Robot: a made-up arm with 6 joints.
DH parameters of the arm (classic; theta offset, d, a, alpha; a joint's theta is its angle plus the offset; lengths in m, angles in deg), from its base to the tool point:
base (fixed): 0 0 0 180
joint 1: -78.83 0 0.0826 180
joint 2: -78.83 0.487 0.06 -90
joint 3: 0 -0.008 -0.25 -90
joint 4: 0 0.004 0.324 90
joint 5: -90 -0.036 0.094 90
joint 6: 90 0.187 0.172 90
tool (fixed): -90 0.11 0 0
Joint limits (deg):
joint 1: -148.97..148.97
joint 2: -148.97..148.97
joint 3: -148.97..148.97
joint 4: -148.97..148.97
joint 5: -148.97..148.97
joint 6: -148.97..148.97
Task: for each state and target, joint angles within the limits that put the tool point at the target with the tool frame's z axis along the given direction. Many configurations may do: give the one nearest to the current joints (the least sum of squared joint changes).
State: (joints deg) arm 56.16 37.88 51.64 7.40 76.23 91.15
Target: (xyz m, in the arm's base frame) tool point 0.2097 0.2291 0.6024 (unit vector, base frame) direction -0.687 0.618 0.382
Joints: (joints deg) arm 31.91 66.77 53.83 -8.95 100.93 107.02
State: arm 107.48 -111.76 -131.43 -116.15 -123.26 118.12
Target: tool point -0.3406 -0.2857 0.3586 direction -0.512 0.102 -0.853
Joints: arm 76.97 -109.82 -124.55 -77.24 -78.04 74.58
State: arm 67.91 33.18 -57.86 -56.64 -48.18 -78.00
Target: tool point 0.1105 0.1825 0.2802 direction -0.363 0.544 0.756
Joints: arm 107.05 23.63 -78.42 -80.57 -14.90 -41.64
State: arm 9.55 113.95 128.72 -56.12 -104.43 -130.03
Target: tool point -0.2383 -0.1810 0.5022 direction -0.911 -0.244 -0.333
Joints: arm -40.95 73.83 77.95 -100.04 -95.84 -148.97
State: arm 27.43 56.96 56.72 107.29 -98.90 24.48
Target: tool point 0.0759 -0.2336 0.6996 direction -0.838 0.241 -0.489
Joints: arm 2.08 58.57 81.41 125.64 -109.55 -7.09
